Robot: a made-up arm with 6 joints. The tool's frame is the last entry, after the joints. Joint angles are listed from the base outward. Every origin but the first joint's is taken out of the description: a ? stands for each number. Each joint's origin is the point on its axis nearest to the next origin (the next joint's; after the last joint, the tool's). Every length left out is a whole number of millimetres.
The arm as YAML. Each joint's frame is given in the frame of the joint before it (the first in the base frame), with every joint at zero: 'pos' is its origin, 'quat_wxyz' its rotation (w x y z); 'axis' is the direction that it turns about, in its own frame. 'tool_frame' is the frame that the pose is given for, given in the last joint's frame.
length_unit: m
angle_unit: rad
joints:
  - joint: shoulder
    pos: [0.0, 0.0, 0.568]
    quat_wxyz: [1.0, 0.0, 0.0, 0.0]
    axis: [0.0, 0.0, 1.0]
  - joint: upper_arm
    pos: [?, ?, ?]
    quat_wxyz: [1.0, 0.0, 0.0, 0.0]
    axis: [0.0, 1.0, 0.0]
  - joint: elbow
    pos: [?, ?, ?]
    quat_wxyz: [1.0, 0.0, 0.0, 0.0]
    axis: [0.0, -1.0, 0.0]
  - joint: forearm
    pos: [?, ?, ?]
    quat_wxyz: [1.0, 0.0, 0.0, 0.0]
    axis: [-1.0, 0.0, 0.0]
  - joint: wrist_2
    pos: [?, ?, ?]
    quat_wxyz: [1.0, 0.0, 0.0, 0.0]
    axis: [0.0, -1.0, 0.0]
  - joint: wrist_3
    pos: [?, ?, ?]
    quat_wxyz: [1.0, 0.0, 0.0, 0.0]
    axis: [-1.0, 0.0, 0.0]
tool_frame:
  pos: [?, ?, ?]
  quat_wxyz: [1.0, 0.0, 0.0, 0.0]
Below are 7 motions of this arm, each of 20 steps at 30 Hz.
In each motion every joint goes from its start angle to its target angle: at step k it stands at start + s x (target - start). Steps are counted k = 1, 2, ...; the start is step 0. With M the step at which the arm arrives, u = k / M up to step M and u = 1 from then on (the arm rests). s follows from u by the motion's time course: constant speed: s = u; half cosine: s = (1 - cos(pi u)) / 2; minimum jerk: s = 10 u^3 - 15 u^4 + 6 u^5.
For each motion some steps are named. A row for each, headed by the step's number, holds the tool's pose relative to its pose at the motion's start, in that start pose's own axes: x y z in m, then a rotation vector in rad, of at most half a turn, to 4 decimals.
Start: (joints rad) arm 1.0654 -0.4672 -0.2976 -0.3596 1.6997 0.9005
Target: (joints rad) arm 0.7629 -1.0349 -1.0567 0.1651 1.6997 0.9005
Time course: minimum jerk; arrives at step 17
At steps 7, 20:
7: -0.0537 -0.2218 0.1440 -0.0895 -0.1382 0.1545
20: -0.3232 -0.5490 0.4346 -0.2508 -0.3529 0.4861

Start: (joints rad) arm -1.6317 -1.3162 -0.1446 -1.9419 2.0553 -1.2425
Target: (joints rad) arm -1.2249 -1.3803 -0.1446 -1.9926 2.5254 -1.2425
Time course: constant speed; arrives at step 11
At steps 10, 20:
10: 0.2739 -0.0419 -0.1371 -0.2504 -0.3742 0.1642
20: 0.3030 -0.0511 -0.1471 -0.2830 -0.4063 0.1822

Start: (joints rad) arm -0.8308 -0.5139 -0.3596 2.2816 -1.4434 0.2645
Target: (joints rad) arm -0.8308 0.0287 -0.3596 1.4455 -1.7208 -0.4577
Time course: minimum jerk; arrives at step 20
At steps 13, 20:
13: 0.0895 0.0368 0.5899 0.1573 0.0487 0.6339
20: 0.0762 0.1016 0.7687 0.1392 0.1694 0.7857

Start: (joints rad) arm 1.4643 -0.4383 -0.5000 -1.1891 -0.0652 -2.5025
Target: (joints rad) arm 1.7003 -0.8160 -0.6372 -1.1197 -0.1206 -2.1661
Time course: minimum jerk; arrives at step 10
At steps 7, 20:
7: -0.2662 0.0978 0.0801 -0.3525 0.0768 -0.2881
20: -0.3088 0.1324 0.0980 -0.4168 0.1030 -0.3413

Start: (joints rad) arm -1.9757 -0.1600 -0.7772 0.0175 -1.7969 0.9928
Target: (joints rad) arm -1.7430 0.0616 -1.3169 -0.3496 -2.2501 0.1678
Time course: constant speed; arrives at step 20
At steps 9, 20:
9: 0.1265 -0.0643 0.0806 0.2834 0.3324 0.4458
20: 0.2690 -0.0545 0.0981 0.6474 0.9647 0.8006

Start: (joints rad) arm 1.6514 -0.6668 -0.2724 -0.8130 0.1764 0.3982
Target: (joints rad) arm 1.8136 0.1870 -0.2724 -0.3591 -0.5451 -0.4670
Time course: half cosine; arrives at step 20
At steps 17, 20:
17: 0.6944 -0.0925 -0.5789 0.2936 1.4170 -0.4280
20: 0.7185 -0.0979 -0.6292 0.2926 1.4894 -0.4882

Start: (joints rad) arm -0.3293 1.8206 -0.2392 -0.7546 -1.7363 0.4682
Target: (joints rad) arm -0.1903 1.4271 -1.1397 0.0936 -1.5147 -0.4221
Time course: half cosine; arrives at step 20
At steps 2, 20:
2: 0.0067 0.0017 -0.0142 0.0351 0.0120 -0.0185
20: 0.3412 0.0595 -0.5138 1.1310 0.2977 -0.9552

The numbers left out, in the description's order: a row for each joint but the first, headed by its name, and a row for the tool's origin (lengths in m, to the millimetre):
upper_arm: 0.0 0.0 0.0
elbow: 0.0 0.0 1.287
forearm: 0.618 0.0 0.0
wrist_2: 0.0 -0.236 0.0
wrist_3: 0.0 0.0 0.0
tool: 0.0 0.0 0.0

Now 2 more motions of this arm.
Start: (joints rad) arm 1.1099 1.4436 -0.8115 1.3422 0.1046 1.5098
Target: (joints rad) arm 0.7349 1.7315 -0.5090 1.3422 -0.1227 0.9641
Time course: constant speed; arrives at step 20
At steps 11, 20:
11: 0.1503 0.1946 -0.1739 0.4611 -0.0153 -0.0002
20: 0.3085 0.3581 -0.2707 0.8369 -0.0426 0.0078

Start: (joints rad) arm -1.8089 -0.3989 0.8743 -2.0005 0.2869 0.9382
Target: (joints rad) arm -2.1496 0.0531 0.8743 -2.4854 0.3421 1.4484
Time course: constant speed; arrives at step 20
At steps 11, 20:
11: 0.1595 -0.3215 -0.2180 -0.2391 0.0590 -0.2904
20: 0.2556 -0.6464 -0.2822 -0.4029 0.0948 -0.5432

